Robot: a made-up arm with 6 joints. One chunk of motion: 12 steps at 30 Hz.
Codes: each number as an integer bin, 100 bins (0 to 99) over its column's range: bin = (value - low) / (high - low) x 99, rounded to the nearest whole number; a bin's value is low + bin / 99 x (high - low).
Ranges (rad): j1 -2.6..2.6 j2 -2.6..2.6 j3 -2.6..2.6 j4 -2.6..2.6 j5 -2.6..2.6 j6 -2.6..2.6
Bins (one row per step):
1: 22 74 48 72 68 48
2: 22 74 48 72 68 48
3: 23 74 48 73 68 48
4: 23 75 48 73 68 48
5: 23 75 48 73 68 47
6: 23 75 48 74 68 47
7: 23 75 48 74 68 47
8: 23 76 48 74 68 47
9: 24 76 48 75 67 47
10: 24 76 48 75 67 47
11: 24 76 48 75 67 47
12: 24 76 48 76 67 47
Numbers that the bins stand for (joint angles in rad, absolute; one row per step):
1: -1.4444 1.2869 -0.0788 1.1818 0.9717 -0.0788
2: -1.4444 1.2869 -0.0788 1.1818 0.9717 -0.0788
3: -1.3919 1.2869 -0.0788 1.2343 0.9717 -0.0788
4: -1.3919 1.3394 -0.0788 1.2343 0.9717 -0.0788
5: -1.3919 1.3394 -0.0788 1.2343 0.9717 -0.1313
6: -1.3919 1.3394 -0.0788 1.2869 0.9717 -0.1313
7: -1.3919 1.3394 -0.0788 1.2869 0.9717 -0.1313
8: -1.3919 1.3919 -0.0788 1.2869 0.9717 -0.1313
9: -1.3394 1.3919 -0.0788 1.3394 0.9192 -0.1313
10: -1.3394 1.3919 -0.0788 1.3394 0.9192 -0.1313
11: -1.3394 1.3919 -0.0788 1.3394 0.9192 -0.1313
12: -1.3394 1.3919 -0.0788 1.3919 0.9192 -0.1313

